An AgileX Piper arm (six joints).
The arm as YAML. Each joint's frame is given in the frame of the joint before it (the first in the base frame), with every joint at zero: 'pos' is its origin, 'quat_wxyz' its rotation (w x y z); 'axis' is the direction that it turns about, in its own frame. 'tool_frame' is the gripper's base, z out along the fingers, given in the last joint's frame.
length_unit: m
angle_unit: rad
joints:
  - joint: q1
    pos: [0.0, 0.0, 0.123]
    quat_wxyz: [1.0, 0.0, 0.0, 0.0]
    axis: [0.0, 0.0, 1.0]
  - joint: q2
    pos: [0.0, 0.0, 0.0]
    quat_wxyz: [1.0, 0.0, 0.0, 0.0]
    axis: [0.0, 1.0, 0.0]
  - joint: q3
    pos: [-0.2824, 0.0, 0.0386]
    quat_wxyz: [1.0, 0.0, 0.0, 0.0]
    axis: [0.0, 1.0, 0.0]
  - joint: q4
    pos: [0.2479, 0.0, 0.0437]
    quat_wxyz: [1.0, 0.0, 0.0, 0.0]
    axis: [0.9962, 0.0, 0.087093]
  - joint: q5
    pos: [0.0, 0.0, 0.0]
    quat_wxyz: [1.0, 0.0, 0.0, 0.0]
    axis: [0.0, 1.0, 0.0]
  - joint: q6
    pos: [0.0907, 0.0, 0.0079]
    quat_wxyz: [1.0, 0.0, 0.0, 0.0]
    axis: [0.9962, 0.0, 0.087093]
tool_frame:
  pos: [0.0, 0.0, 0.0]
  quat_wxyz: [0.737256, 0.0, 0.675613, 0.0]
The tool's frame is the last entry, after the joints.
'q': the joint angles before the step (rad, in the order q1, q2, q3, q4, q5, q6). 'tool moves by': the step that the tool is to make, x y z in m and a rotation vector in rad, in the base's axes. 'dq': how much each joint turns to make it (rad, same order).
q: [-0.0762, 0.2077, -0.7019, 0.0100, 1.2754, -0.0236]
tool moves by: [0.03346, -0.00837, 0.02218, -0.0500, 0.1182, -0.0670]
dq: [-0.0777, 0.2044, -0.0931, -0.0369, 0.0000, -0.0428]
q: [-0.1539, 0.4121, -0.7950, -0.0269, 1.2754, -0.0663]
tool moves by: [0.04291, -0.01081, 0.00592, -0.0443, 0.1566, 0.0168]
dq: [-0.0138, 0.2122, -0.0610, -0.0350, -0.0060, -0.0569]
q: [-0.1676, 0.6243, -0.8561, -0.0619, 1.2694, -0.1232]
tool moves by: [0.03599, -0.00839, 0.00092, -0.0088, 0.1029, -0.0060]
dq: [0.0000, 0.1653, -0.0567, -0.0264, -0.0087, -0.0003]
